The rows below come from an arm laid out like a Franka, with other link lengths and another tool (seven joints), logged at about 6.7 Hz.
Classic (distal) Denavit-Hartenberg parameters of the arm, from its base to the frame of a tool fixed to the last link. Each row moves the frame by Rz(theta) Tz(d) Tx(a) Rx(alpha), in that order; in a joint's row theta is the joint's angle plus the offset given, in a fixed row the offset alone. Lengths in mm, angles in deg.
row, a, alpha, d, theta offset
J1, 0, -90, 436.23, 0
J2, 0, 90, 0, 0
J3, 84.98, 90, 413.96, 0
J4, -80.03, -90, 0, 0
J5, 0, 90, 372.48, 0
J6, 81.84, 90, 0, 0
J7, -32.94, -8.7, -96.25, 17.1
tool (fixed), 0, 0, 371.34, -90
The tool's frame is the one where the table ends.
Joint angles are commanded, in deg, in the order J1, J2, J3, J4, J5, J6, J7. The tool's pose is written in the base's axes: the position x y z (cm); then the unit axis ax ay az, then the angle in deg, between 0 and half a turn. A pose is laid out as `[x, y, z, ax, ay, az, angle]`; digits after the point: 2 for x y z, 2 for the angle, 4 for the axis.
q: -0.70, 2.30, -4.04, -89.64, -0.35, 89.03, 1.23
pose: [49.03, -8.48, 64.21, 0.8302, 0.5508, -0.0859, 176.60]
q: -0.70, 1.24, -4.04, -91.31, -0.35, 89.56, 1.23
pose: [48.30, -8.45, 63.98, 0.8301, 0.5509, -0.0861, 176.71]
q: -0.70, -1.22, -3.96, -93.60, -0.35, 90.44, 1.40
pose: [47.00, -8.32, 64.48, 0.8314, 0.5501, -0.0781, 176.20]
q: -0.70, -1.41, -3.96, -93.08, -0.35, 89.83, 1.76
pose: [46.81, -8.28, 64.97, 0.8332, 0.5475, -0.0775, 176.17]
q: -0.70, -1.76, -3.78, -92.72, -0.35, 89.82, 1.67
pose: [46.83, -8.15, 65.51, 0.8325, 0.5493, -0.0725, 175.73]
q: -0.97, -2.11, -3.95, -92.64, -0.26, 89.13, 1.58
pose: [46.34, -8.45, 65.81, 0.8340, 0.5468, -0.0737, 176.01]
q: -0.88, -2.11, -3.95, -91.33, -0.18, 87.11, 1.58
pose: [45.84, -8.30, 66.63, 0.8331, 0.5476, -0.0781, 176.51]
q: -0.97, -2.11, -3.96, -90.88, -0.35, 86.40, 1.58
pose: [45.62, -8.44, 66.92, 0.8333, 0.5468, -0.0809, 176.54]
